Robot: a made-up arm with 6 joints.
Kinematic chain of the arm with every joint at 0, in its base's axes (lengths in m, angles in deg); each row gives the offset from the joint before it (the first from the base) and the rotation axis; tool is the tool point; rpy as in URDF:
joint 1: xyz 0.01 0 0.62 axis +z
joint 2: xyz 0 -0.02 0.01 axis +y
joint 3: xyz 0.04 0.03 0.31 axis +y
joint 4: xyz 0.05 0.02 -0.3 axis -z
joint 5: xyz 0 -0.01 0 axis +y
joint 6: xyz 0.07 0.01 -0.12 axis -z
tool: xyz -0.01 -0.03 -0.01 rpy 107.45 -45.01 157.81
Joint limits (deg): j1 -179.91..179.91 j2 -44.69..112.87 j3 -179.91..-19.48 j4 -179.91..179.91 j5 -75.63..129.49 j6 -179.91..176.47
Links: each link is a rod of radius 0.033 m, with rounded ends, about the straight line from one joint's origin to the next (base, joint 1, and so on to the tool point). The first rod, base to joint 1, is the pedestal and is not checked.
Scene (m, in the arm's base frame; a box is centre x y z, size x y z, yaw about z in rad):
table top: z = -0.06
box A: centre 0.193 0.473 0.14 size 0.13 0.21 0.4 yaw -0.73
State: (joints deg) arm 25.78 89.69 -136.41 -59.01 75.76 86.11
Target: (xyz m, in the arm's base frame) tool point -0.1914 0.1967 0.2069
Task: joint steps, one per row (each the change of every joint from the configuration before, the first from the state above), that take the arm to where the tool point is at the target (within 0.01 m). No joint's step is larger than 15 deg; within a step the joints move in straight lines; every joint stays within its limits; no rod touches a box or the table.
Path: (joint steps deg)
1: 12.53 -3.78 1.88 -10.11 4.16 -3.60
2: 12.54 -3.78 1.88 -10.11 4.15 -3.61
3: 12.53 -3.78 1.89 -10.11 4.16 -3.60
4: 12.53 -3.77 1.88 -10.11 4.15 -3.60
5: 9.28 3.61 3.85 14.90 -0.38 3.97
6: 9.28 3.62 3.85 14.91 -0.38 3.98
7: 9.28 3.62 3.85 14.91 -0.37 3.98
8: 9.28 3.61 3.85 14.90 -0.38 3.98
9: 9.28 3.62 3.85 14.91 -0.38 3.97
10: 9.28 3.62 3.85 14.90 -0.38 3.98

